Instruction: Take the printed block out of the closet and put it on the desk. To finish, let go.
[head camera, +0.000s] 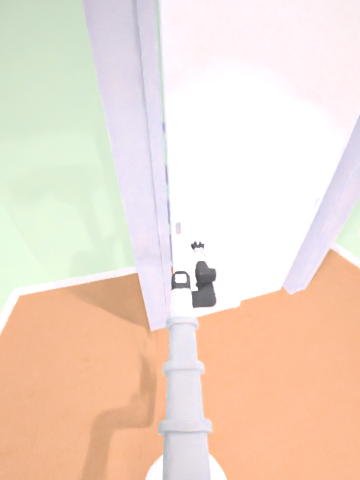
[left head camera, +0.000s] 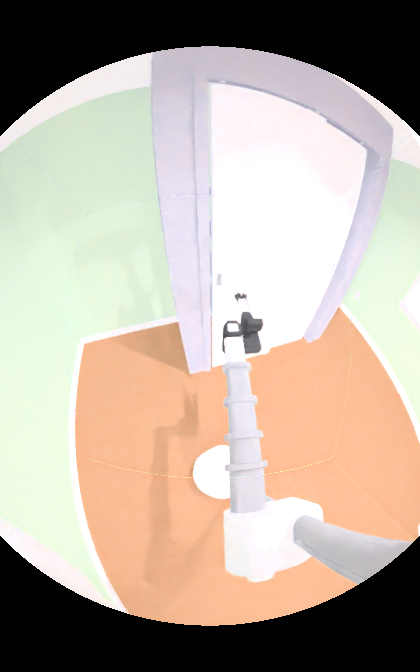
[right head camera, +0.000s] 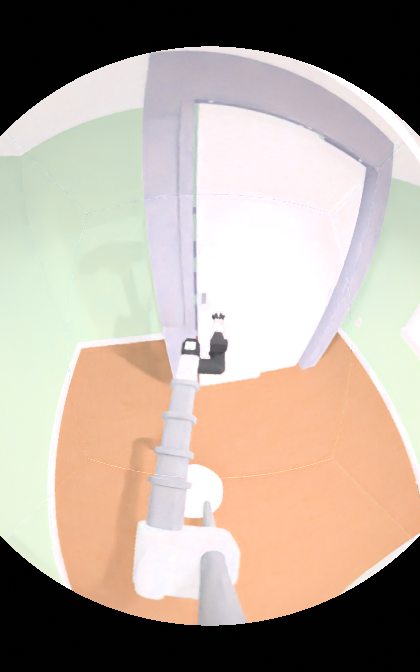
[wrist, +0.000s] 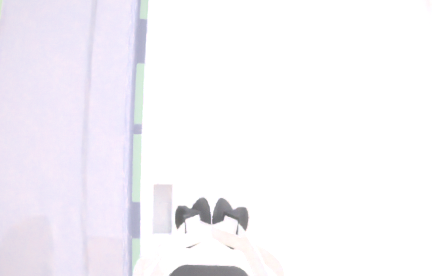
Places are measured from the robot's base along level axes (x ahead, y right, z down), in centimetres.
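Where they show: gripper, fingertip midpoint: (head camera: 197, 242) (wrist: 212, 212).
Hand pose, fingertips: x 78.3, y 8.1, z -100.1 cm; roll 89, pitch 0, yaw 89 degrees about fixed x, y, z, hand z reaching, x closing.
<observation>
After its pixels a point has its place.
The closet shows as a tall white door (head camera: 240, 150) {y 30.2, x 105.3, z -134.3 cm} (left head camera: 285, 200) (right head camera: 270, 250) (wrist: 300, 125) {y 24.0, x 103.7, z -110.4 cm} in a pale lilac frame (head camera: 122, 125) {y -20.5, x 91.0, z -146.7 cm} (left head camera: 177, 225) (right head camera: 162, 225) (wrist: 45, 125) {y -18.0, x 91.6, z -108.7 cm}. A small grey recessed pull (head camera: 178, 228) {y -0.4, x 98.9, z -94.7 cm} (left head camera: 219, 279) (right head camera: 203, 298) (wrist: 162, 209) {y -0.9, x 98.9, z -95.0 cm} sits near the door's left edge. My gripper (head camera: 198, 245) {y 8.1, x 78.3, z -100.1 cm} (left head camera: 241, 297) (right head camera: 218, 316) (wrist: 212, 212) {y 8.1, x 78.3, z -100.1 cm} is shut and empty, with its dark fingertips nearly together. It is in front of the door, a little right of the pull; whether it touches the door I cannot tell. The printed block and the desk do not show.
A narrow slit along the door's left edge shows green with dark bars. Green walls (head camera: 45, 150) {y -91.7, x 149.3, z -129.5 cm} (left head camera: 120, 160) (right head camera: 115, 165) stand on both sides. My extended arm (head camera: 185, 395) {y 0.2, x 19.0, z -111.7 cm} (left head camera: 242, 420) (right head camera: 175, 435) reaches over the orange-brown floor (head camera: 280, 390) {y 66.0, x 45.1, z 2.8 cm} (left head camera: 300, 425) (right head camera: 280, 440).
</observation>
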